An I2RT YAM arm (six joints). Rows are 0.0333 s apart.
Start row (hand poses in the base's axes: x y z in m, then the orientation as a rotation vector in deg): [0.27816 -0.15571 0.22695 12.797 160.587 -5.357]
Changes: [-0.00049 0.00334 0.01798 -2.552 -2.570 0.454]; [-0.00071 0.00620 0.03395 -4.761 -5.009 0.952]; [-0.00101 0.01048 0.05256 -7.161 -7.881 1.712]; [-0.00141 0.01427 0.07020 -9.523 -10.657 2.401]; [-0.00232 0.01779 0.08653 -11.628 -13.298 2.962]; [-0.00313 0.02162 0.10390 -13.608 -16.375 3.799]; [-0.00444 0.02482 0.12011 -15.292 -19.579 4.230]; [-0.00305 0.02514 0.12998 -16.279 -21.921 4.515]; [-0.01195 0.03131 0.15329 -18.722 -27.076 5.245]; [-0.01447 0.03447 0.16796 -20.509 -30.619 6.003]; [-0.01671 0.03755 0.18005 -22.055 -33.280 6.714]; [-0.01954 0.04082 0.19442 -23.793 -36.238 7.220]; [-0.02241 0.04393 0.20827 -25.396 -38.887 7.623]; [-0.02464 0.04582 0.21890 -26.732 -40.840 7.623]
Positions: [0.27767 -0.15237 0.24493 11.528 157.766 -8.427]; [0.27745 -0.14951 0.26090 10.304 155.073 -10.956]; [0.27715 -0.14523 0.27951 8.702 151.895 -13.541]; [0.27675 -0.14144 0.29715 7.239 148.766 -16.029]; [0.27584 -0.13792 0.31348 6.032 145.773 -18.163]; [0.27503 -0.13409 0.33085 4.525 142.362 -19.929]; [0.27372 -0.13089 0.34706 3.638 138.854 -21.327]; [0.27511 -0.13057 0.35693 3.094 136.340 -22.022]; [0.26621 -0.12440 0.38024 1.738 130.727 -23.792]; [0.26369 -0.12124 0.39491 0.499 126.832 -25.023]; [0.26145 -0.11816 0.40700 -0.623 123.843 -26.124]; [0.25862 -0.11489 0.42137 -1.512 120.495 -27.389]; [0.25575 -0.11178 0.43522 -2.245 117.471 -28.548]; [0.25352 -0.10989 0.44585 -2.465 115.185 -29.612]
